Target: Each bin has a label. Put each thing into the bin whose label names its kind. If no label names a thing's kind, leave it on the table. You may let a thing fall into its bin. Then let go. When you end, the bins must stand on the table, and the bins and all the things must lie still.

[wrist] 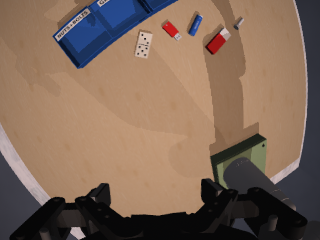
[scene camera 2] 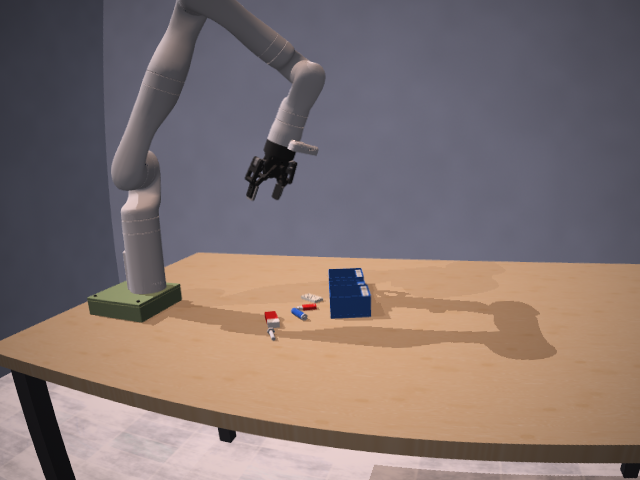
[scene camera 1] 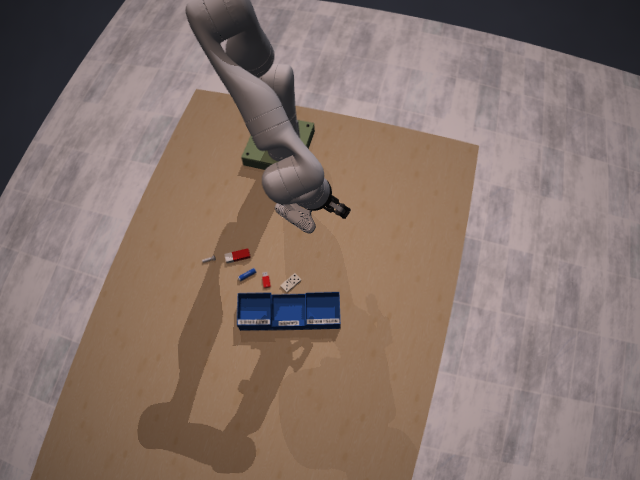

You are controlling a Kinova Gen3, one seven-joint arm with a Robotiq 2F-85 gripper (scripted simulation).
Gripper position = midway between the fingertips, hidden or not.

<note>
In view: the gripper (scene camera 2: 262, 199) and a blue bin row (scene camera 1: 289, 311).
The blue bin row is seen too in scene camera 2 (scene camera 2: 347, 286). The gripper is seen too in the wrist view (wrist: 155, 192).
</note>
